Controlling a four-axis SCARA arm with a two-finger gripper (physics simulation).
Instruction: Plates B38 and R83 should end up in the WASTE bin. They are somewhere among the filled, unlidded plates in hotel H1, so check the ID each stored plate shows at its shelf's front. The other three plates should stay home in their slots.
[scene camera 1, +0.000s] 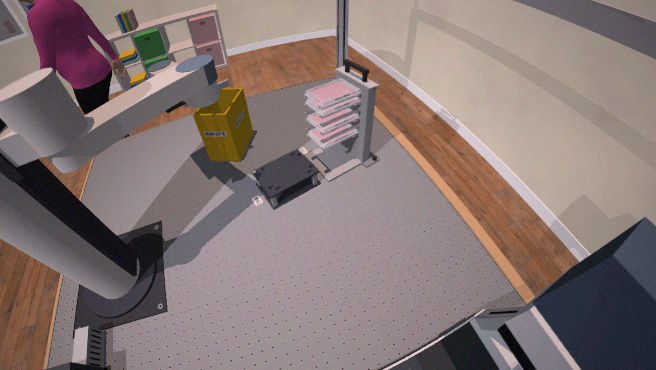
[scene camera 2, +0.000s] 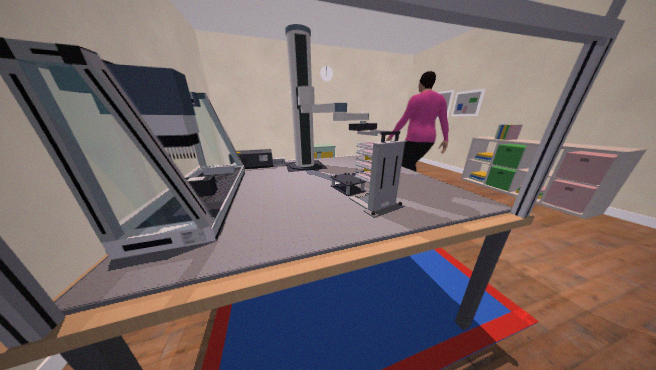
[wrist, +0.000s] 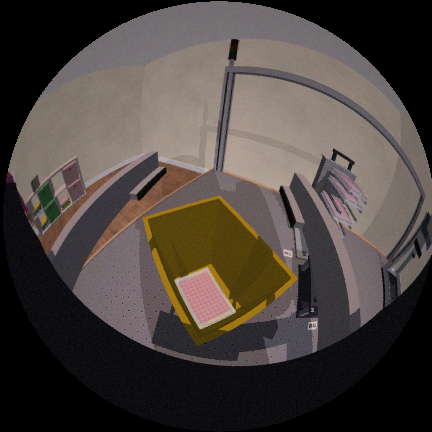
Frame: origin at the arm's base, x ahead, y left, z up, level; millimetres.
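Seen in the pictures: gripper, fingertip midpoint: (scene camera 1: 219, 76) (wrist: 222, 167); arm's base, origin of the base link: (scene camera 1: 122, 277) (scene camera 2: 305, 166).
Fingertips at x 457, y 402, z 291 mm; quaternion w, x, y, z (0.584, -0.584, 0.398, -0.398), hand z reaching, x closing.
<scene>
Offsets run from my fingertips to a thing's top centre.
The yellow WASTE bin {78 mm down, 22 mm back, 9 mm right} (scene camera 1: 227, 142) (wrist: 210, 235) stands on the bench. A pink-filled, unlidded plate {258 mm down, 27 mm back, 4 mm right} (wrist: 205, 297) lies inside it; its ID does not show. Hotel H1 (scene camera 1: 369, 120) (scene camera 2: 386, 175) is a grey column with a black handle and also shows in the wrist view (wrist: 320, 172). Several pink-filled plates {12 mm down, 285 mm ahead, 233 mm right} (scene camera 1: 333, 92) (scene camera 2: 364, 146) are stacked in it with gaps between them; their IDs are not readable. My gripper (wrist: 222, 167) is open and empty above the bin, its two fingers wide apart. Its fingertips are hidden by the arm in scene camera 1.
A low black stand (scene camera 1: 287, 172) (scene camera 2: 348, 182) sits between bin and hotel. The arm's column (scene camera 2: 300, 100) stands at the bench's far side. A large framed machine (scene camera 1: 610, 280) (scene camera 2: 150, 100) stands across from the bin. A person in magenta (scene camera 1: 72, 55) (scene camera 2: 426, 117) is beyond the bench.
</scene>
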